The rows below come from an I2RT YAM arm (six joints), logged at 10 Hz.
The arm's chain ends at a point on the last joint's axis. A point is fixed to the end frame.
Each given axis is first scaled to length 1.
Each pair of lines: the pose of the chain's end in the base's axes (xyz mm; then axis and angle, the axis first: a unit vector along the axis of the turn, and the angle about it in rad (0 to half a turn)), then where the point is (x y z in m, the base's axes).
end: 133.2 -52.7 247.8 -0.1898 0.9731 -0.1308 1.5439
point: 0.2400 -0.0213 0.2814
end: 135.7 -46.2 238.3 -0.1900 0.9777 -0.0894 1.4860
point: 0.2393 -0.0117 0.2782
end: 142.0 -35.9 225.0 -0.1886 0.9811 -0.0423 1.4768
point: 0.2441 0.0015 0.2663
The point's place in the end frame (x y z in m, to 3 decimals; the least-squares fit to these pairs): -0.035 0.014 0.110
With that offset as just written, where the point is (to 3 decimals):
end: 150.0 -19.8 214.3 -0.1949 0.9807 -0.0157 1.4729
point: 0.251 0.020 0.256
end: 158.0 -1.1 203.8 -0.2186 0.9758 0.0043 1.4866
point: 0.258 0.043 0.244
